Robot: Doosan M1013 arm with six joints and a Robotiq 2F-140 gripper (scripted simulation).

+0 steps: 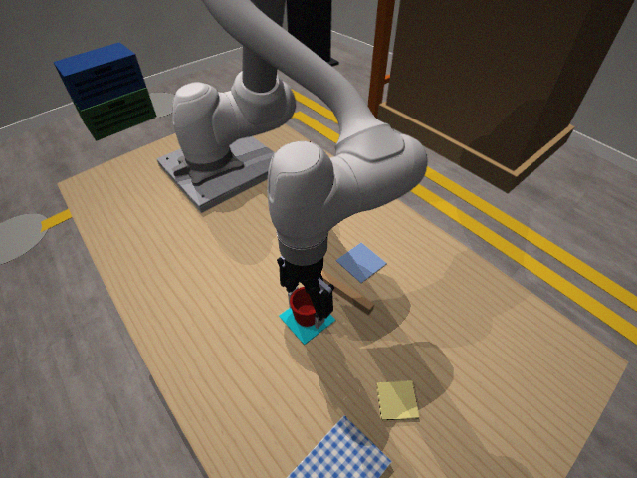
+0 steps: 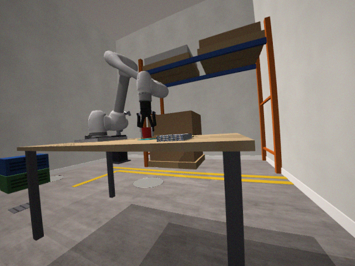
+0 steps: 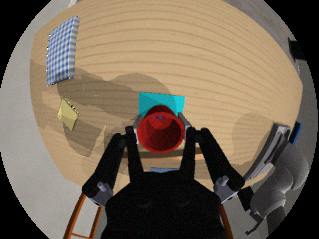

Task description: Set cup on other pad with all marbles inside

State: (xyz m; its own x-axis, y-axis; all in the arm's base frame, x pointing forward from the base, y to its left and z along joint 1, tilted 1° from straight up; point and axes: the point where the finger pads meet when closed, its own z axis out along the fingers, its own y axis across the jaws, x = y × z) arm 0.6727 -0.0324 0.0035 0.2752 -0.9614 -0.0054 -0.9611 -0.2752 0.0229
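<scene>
The cyan pad lies 6 cm below my hand. Round my hand: wooden rail: 3 cm behind, 11 cm to the left, 4 cm below; then red cup: 2 cm below.
</scene>
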